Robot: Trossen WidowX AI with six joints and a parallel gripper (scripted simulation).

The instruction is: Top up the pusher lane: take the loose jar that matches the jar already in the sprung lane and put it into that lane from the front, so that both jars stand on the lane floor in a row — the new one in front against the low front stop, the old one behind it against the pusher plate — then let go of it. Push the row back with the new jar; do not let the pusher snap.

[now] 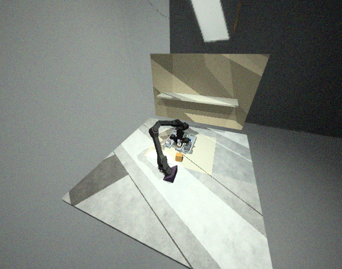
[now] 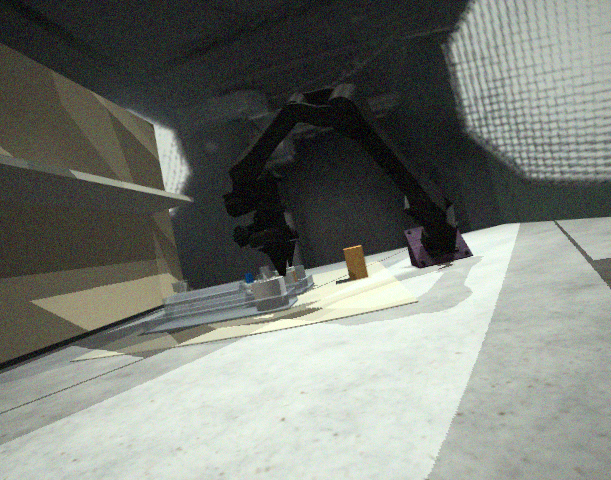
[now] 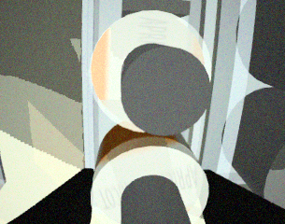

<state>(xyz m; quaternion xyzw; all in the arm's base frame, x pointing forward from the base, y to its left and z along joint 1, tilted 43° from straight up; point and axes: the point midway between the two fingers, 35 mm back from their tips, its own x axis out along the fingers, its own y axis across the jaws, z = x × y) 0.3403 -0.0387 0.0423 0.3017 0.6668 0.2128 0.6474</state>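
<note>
My gripper tip is now 5 cm short of the cream mat, 3 cm to the left of it and 5 cm above it. Also, from my gripper tip: beige shelf wall 61 cm ahead, 8 cm to the right, 35 cm above.
</note>
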